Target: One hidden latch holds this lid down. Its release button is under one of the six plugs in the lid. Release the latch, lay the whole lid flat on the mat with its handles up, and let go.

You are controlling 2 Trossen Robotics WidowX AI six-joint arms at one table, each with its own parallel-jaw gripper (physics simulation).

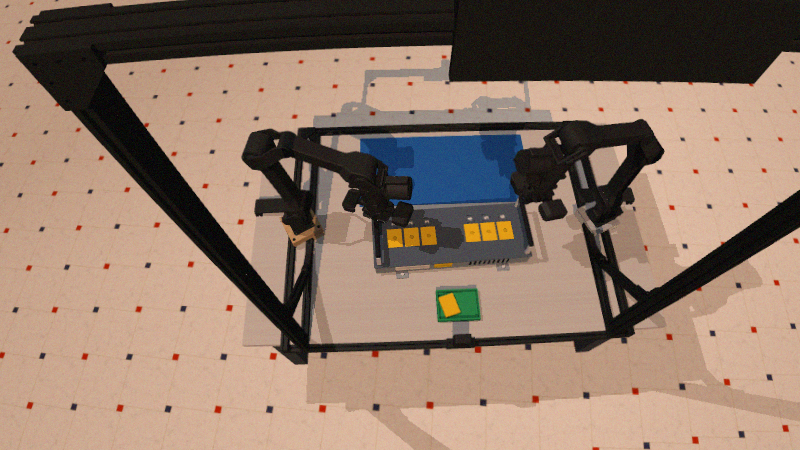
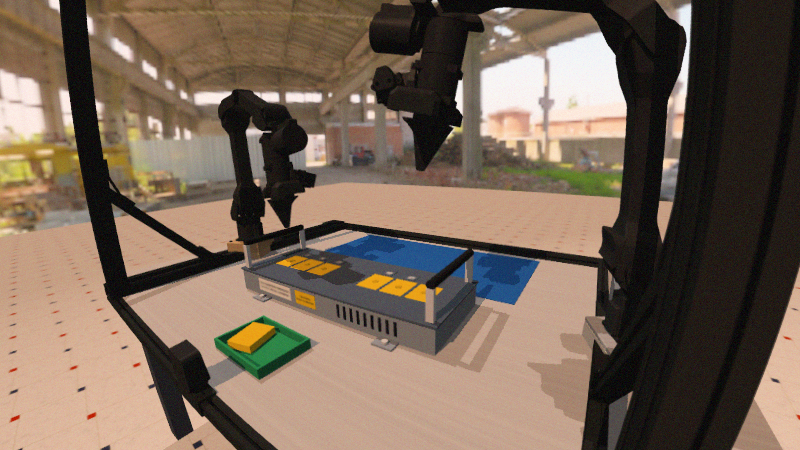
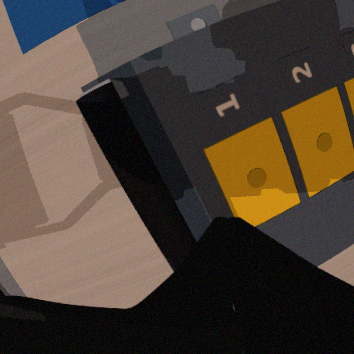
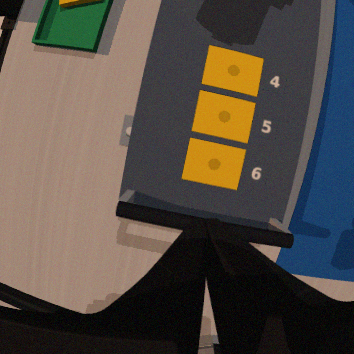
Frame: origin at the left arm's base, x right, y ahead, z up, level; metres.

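Where they show: left gripper, between the fingertips: [image 1: 382, 221] [image 2: 287, 227] [image 3: 225, 229]; right gripper, between the fingertips: [image 1: 525, 203] [image 2: 420, 170] [image 4: 203, 229]; left arm's base, origin of its link: [image 1: 300, 222]; right arm's base, origin of its link: [image 1: 598, 215].
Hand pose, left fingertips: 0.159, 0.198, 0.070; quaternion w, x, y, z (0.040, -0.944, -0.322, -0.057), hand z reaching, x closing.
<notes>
Each offset is from my left fingertips to the centre of the thing, as dx, dy, dz. "pt": to the spot under its first point. Level surfaces: height alone.
A grey lid [image 1: 447, 254] [image 2: 354, 290] [image 3: 305, 225] [image 4: 168, 105] sits on its box in front of the blue mat @(dz -0.116) [image 1: 452, 170] [image 2: 425, 256] [image 4: 333, 158]. Six yellow plugs sit in it: plug 1 @(+0.032, +0.019, -0.074) [image 1: 395, 237] [image 3: 246, 158], plug 2 @(+0.054, +0.063, -0.075) [image 3: 316, 123], plug 4 @(+0.134, +0.224, -0.068) [image 4: 232, 70], plug 5 @(+0.157, +0.269, -0.068) [image 4: 223, 116] and plug 6 @(+0.179, +0.314, -0.068) [image 4: 213, 163] show their numbers. My left gripper [image 1: 382, 212] [image 2: 284, 220] [image 3: 225, 229] is shut and empty, just above the left handle @(pt +0.027, -0.029, -0.009) [image 2: 270, 234] [image 3: 116, 140] beside plug 1. My right gripper [image 2: 421, 167] [image 4: 203, 229] is shut and empty, high above the right handle @(pt +0.224, +0.351, -0.008) [image 2: 449, 268] [image 4: 158, 215].
A green tray @(+0.289, +0.074, -0.109) [image 1: 470, 308] [image 2: 278, 353] [image 4: 70, 28] in front of the box holds a loose yellow block @(+0.277, +0.052, -0.107) [image 1: 448, 304] [image 2: 252, 337]. A black frame [image 1: 443, 344] runs around the table edge.
</notes>
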